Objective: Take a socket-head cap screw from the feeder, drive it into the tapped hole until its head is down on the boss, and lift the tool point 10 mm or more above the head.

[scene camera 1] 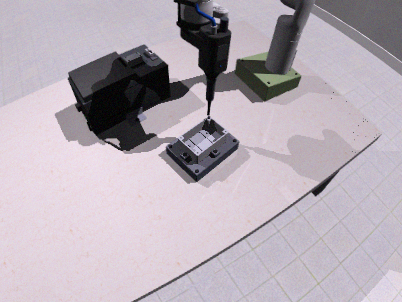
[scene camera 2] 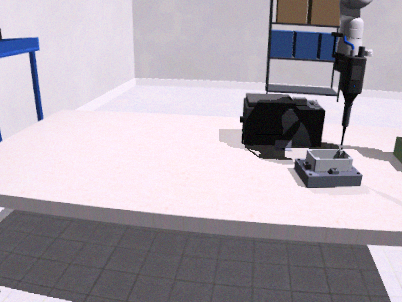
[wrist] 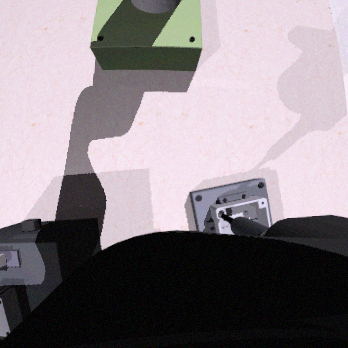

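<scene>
My screwdriver (scene camera 1: pixel 208 115) (scene camera 2: pixel 342 148) (wrist: pixel 223 216) points down, with its thin bit at the back corner of the light grey open box (scene camera 1: pixel 200 142) (scene camera 2: pixel 325 164). In the wrist view the tip lies over or right beside the round corner boss. A small light shape shows at the tip in scene camera 1; I cannot tell whether it is a screw or the boss. No gap between tip and boss can be made out. The box sits on a dark grey base plate (scene camera 1: pixel 200 167) (scene camera 2: pixel 335 180) (wrist: pixel 210 192). The black feeder (scene camera 1: pixel 120 85) (scene camera 2: pixel 282 120) (wrist: pixel 80 235) stands apart, partly shadowed.
The green mounting block (scene camera 1: pixel 267 87) (wrist: pixel 150 58) of the arm stands behind and to the right of the box in scene camera 1. A small bracket (scene camera 1: pixel 141 117) sits at the feeder's foot. A rack (scene camera 2: pixel 268 50) with boxes stands by the back wall.
</scene>
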